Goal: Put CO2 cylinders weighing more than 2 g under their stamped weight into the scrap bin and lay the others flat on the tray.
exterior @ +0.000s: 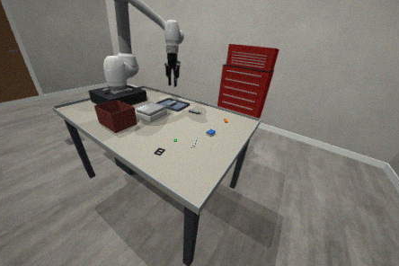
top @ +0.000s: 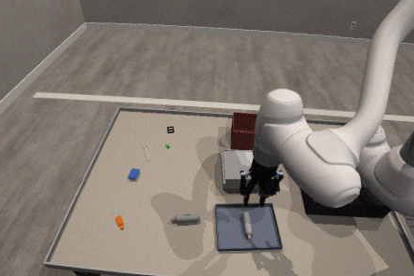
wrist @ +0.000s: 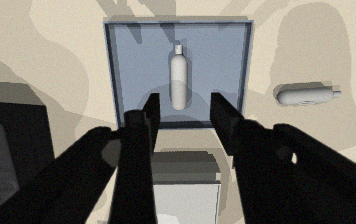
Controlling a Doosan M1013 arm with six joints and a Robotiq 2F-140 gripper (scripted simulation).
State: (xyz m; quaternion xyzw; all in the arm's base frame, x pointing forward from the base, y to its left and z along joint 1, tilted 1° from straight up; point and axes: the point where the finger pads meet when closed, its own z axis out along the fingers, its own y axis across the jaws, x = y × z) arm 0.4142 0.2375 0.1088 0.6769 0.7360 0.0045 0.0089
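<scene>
The scale plate lies 27 cm to the right of my hand, 15 cm below it and 2 cm ahead of it. Also, from my hand: grey CO2 cylinder 19 cm below, 2 cm to the left; blue-grey tray 19 cm below; white scale 27 cm to the right, 16 cm below, 1 cm ahead.
</scene>
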